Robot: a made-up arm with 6 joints. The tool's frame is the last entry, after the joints.
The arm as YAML. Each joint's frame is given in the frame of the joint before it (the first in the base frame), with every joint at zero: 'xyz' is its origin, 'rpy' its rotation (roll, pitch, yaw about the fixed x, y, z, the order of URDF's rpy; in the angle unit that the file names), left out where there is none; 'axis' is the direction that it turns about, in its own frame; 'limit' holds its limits. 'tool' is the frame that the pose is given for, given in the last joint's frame.
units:
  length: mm
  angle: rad
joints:
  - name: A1
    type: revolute
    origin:
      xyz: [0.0, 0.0, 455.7]
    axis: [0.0, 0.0, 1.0]
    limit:
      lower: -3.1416
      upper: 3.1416
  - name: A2
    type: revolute
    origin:
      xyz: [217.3, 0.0, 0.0]
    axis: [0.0, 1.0, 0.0]
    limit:
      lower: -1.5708
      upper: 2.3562
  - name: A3
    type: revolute
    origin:
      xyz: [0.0, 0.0, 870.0]
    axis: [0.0, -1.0, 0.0]
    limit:
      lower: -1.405
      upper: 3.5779
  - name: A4
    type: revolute
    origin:
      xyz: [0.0, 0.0, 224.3]
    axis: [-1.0, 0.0, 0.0]
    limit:
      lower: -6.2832
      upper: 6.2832
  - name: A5
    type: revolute
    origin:
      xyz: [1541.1, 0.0, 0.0]
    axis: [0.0, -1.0, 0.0]
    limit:
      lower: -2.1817
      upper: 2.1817
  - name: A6
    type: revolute
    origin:
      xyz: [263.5, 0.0, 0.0]
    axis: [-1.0, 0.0, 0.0]
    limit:
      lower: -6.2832
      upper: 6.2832
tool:
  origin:
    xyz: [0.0, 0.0, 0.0]
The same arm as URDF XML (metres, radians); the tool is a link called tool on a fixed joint. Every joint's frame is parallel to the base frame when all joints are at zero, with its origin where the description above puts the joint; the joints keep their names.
<robot name="arm">
  <joint name="tool_joint" type="fixed">
    <parent link="link6"/>
    <child link="tool"/>
    <origin xyz="0 0 0"/>
  </joint>
  <joint name="A6" type="revolute">
    <parent link="link5"/>
    <child link="link6"/>
    <origin xyz="0.2635 0 0"/>
    <axis xyz="-1 0 0"/>
    <limit lower="-6.2832" upper="6.2832"/>
  </joint>
  <joint name="A5" type="revolute">
    <parent link="link4"/>
    <child link="link5"/>
    <origin xyz="1.5411 0 0"/>
    <axis xyz="0 -1 0"/>
    <limit lower="-2.1817" upper="2.1817"/>
  </joint>
  <joint name="A4" type="revolute">
    <parent link="link3"/>
    <child link="link4"/>
    <origin xyz="0 0 0.2243"/>
    <axis xyz="-1 0 0"/>
    <limit lower="-6.2832" upper="6.2832"/>
  </joint>
  <joint name="A3" type="revolute">
    <parent link="link2"/>
    <child link="link3"/>
    <origin xyz="0 0 0.87"/>
    <axis xyz="0 -1 0"/>
    <limit lower="-1.405" upper="3.5779"/>
  </joint>
  <joint name="A2" type="revolute">
    <parent link="link1"/>
    <child link="link2"/>
    <origin xyz="0.2173 0 0"/>
    <axis xyz="0 1 0"/>
    <limit lower="-1.5708" upper="2.3562"/>
  </joint>
  <joint name="A1" type="revolute">
    <parent link="base_link"/>
    <child link="link1"/>
    <origin xyz="0 0 0.4557"/>
    <axis xyz="0 0 1"/>
    <limit lower="-3.1416" upper="3.1416"/>
  </joint>
  <link name="base_link"/>
  <link name="link1"/>
  <link name="link2"/>
  <link name="link3"/>
  <link name="link4"/>
  <link name="link5"/>
  <link name="link6"/>
  <link name="tool"/>
</robot>

